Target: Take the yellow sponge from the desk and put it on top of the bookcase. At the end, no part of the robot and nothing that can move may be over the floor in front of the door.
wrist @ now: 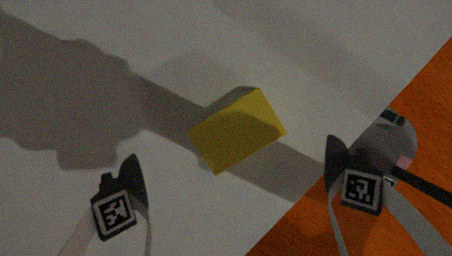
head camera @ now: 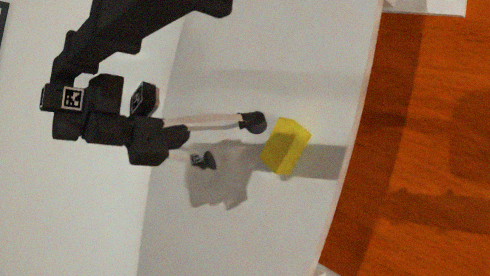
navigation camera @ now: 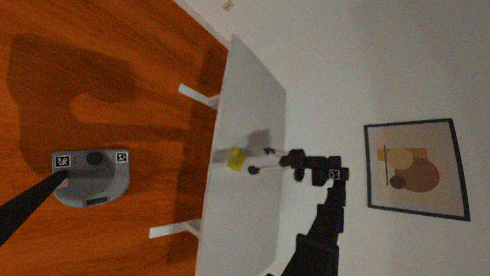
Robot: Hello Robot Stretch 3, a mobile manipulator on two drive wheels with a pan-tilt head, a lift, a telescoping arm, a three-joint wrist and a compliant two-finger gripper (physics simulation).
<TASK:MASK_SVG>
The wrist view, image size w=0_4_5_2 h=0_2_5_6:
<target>gripper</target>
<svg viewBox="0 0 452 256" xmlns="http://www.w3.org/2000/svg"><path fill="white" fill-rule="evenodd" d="M135 154L131 154L123 161L119 169L119 177L113 178L111 172L101 175L100 191L90 199L91 207L74 228L57 256L82 256L96 231L99 238L104 242L136 225L137 220L134 210L137 210L148 222L144 256L151 256L152 231L148 214L148 197L142 170ZM328 135L325 150L325 190L328 194L329 219L341 256L349 255L331 206L333 198L341 188L341 205L378 216L381 213L383 204L405 228L425 256L452 256L452 248L442 235L403 195L383 179L383 172L371 165L371 159L367 156L366 149L356 148L356 154L349 155L347 147L339 138L334 135Z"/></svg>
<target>yellow sponge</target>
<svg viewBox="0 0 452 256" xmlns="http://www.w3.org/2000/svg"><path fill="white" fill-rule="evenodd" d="M260 88L250 91L199 123L187 133L215 176L287 134Z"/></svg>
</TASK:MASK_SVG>
